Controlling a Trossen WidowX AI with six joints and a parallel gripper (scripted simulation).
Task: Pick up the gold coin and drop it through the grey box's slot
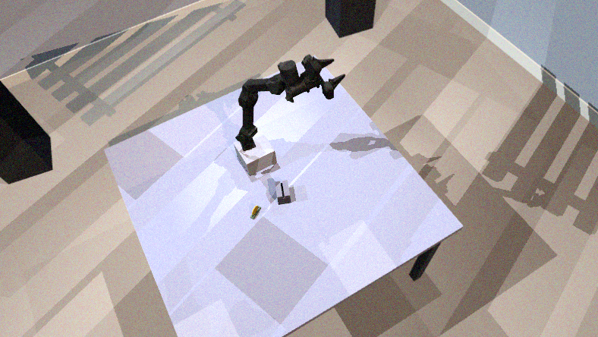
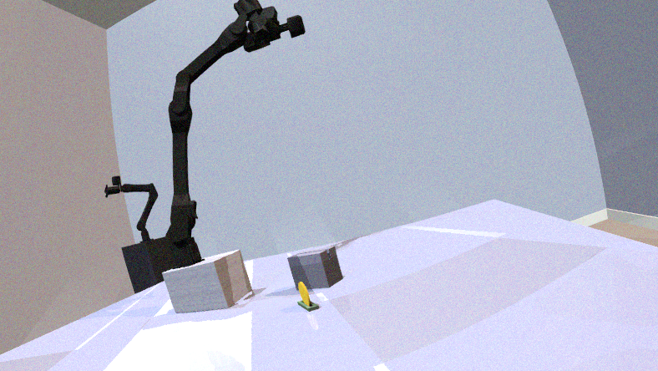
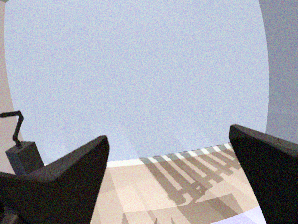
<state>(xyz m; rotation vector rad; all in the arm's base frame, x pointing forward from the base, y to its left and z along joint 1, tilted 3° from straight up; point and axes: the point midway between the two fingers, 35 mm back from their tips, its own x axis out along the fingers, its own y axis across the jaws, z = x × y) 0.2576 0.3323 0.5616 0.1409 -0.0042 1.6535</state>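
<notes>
The gold coin lies 9 cm ahead of my gripper tip, 44 cm to the right of it and 65 cm below it.
</notes>
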